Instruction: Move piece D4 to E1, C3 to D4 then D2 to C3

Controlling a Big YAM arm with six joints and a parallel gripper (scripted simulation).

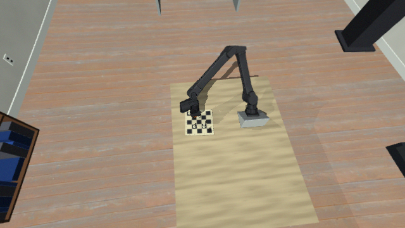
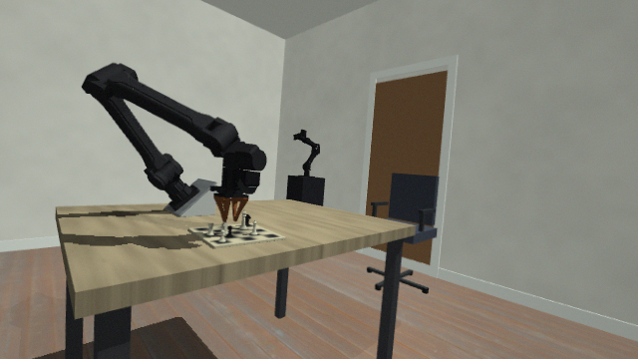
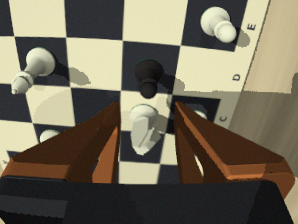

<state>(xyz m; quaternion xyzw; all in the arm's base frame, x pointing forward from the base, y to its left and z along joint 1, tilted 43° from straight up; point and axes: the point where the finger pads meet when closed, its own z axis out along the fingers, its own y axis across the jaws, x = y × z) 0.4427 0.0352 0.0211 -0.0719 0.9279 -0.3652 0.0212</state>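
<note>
My hand is 40 mm above the black pawn. Round my hand: small chessboard 30 mm behind, 40 mm to the left, 50 mm below.
</note>
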